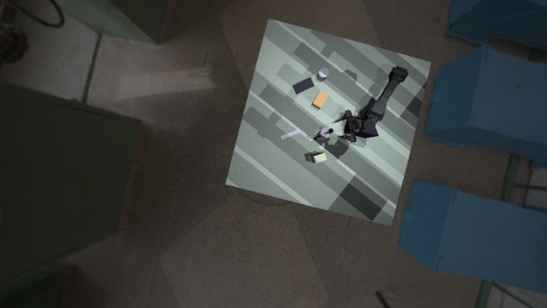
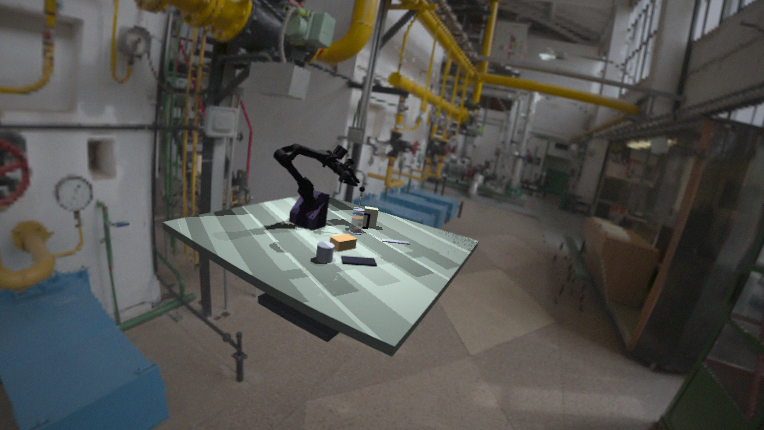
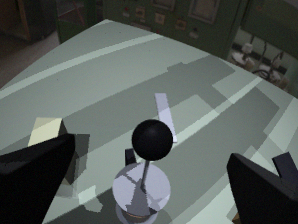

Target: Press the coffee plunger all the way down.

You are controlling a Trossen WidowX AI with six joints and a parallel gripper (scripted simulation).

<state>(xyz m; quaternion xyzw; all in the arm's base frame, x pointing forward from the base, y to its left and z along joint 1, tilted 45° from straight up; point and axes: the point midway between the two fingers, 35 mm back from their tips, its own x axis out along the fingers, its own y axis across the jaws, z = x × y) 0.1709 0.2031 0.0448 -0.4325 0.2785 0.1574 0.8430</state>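
The coffee press lies 150 mm below my gripper tip, 30 mm ahead of it and 20 mm to the left of it. The rest, counted from my gripper tip: dark flat slab (290 mm to the right, 270 mm ahead, 260 mm below); then orange block (240 mm below, 220 mm to the right, 120 mm ahead); then white strip (270 mm below, 240 mm ahead, 90 mm to the left).
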